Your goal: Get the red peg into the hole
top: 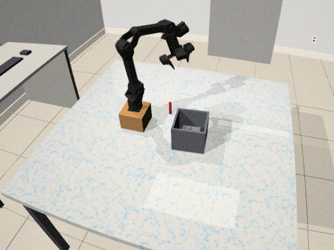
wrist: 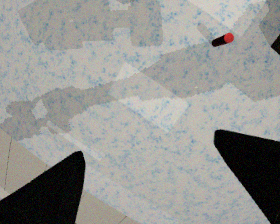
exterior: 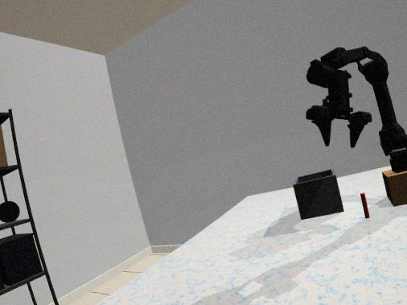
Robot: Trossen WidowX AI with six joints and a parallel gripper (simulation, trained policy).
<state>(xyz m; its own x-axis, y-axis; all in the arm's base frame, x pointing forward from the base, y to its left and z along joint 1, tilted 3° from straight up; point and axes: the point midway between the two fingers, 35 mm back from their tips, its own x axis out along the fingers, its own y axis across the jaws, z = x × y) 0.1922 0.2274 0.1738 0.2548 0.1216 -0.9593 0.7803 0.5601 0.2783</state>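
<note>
My gripper tip is 40 mm past the red peg, 120 mm to the left of it and 210 mm above it. Round my gripper tip: plate 110 mm ahead, 300 mm to the right, 200 mm below.
</note>
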